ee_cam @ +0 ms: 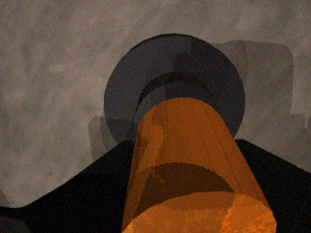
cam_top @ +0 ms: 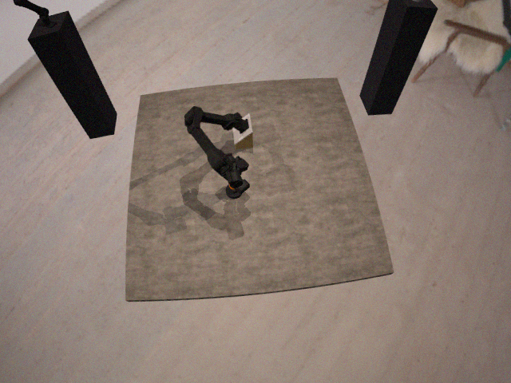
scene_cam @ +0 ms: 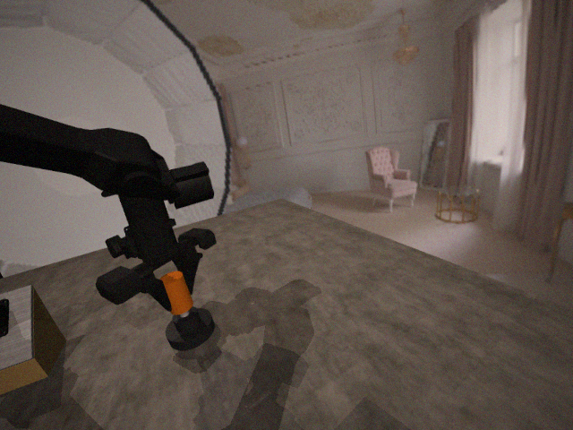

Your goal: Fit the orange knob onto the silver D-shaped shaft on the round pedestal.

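The orange knob lies 30 mm above my gripper tip. Also, from my gripper tip: black round pedestal: 40 mm below.
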